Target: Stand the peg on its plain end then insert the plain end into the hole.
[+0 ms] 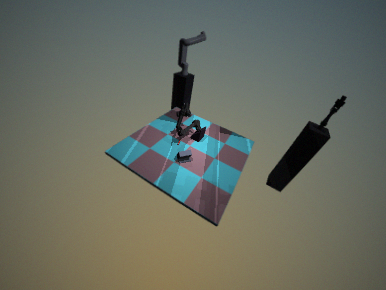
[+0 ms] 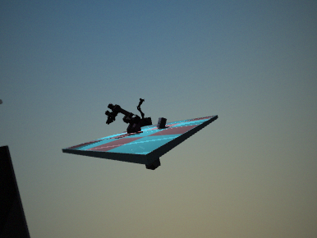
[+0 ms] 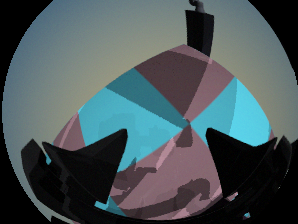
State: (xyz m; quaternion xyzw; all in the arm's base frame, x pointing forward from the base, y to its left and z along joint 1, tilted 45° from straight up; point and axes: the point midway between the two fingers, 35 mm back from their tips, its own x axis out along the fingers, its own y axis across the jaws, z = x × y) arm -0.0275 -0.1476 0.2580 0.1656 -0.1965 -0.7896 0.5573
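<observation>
Now: the red peg 30 cm ahead of my gripper tip, 19 cm to the left of it and 16 cm below it. Also, from my gripper tip: sloped panel 45 cm ahead, 37 cm to the left, 11 cm below.
</observation>
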